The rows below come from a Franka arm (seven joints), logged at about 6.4 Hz.
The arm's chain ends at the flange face. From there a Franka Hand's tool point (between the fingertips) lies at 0.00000 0.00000 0.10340 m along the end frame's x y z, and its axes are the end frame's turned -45 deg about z.
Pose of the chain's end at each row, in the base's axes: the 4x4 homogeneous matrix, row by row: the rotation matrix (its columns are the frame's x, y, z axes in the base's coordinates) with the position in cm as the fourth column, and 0 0 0 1 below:
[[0.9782 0.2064 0.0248 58.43], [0.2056 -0.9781 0.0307 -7.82], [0.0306 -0.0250 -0.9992 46.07], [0 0 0 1]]
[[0.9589 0.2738 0.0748 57.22], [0.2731 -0.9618 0.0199 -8.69], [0.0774 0.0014 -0.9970 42.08], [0 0 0 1]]
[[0.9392 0.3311 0.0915 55.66], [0.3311 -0.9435 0.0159 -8.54], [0.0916 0.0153 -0.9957 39.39], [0 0 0 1]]
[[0.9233 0.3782 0.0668 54.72], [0.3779 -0.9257 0.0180 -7.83], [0.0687 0.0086 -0.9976 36.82], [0 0 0 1]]
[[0.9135 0.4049 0.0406 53.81], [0.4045 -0.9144 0.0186 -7.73], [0.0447 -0.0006 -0.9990 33.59], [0 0 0 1]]
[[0.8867 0.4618 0.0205 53.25], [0.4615 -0.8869 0.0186 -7.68], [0.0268 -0.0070 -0.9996 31.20], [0 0 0 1]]
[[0.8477 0.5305 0.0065 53.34], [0.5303 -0.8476 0.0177 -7.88], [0.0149 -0.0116 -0.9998 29.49], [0 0 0 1]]
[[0.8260 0.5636 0.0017 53.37], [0.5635 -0.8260 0.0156 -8.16], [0.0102 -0.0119 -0.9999 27.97], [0 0 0 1]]
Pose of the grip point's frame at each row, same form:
[[0.5457 0.8376 0.0248 58.69], [0.8370 -0.5462 0.0307 -7.50], [0.0393 0.0040 -0.9992 35.74], [0 0 0 1]]
[[0.4844 0.8717 0.0748 57.99], [0.8732 -0.4870 0.0199 -8.48], [0.0537 0.0557 -0.9970 31.77], [0 0 0 1]]
[[0.4300 0.8982 0.0915 56.61], [0.9013 -0.4330 0.0159 -8.38], [0.0540 0.0756 -0.9957 29.09], [0 0 0 1]]
[[0.3854 0.9203 0.0668 55.41], [0.9218 -0.3874 0.0180 -7.64], [0.0425 0.0547 -0.9976 26.50], [0 0 0 1]]
[[0.3596 0.9322 0.0406 54.23], [0.9326 -0.3606 0.0186 -7.54], [0.0320 0.0312 -0.9990 23.26], [0 0 0 1]]
[[0.3004 0.9535 0.0205 53.46], [0.9535 -0.3008 0.0186 -7.49], [0.0239 0.0140 -0.9996 20.86], [0 0 0 1]]
[[0.2243 0.9745 0.0065 53.41], [0.9743 -0.2244 0.0177 -7.70], [0.0187 0.0023 -0.9998 19.15], [0 0 0 1]]
[[0.1855 0.9826 0.0017 53.39], [0.9825 -0.1856 0.0156 -8.00], [0.0156 -0.0012 -0.9999 17.63], [0 0 0 1]]

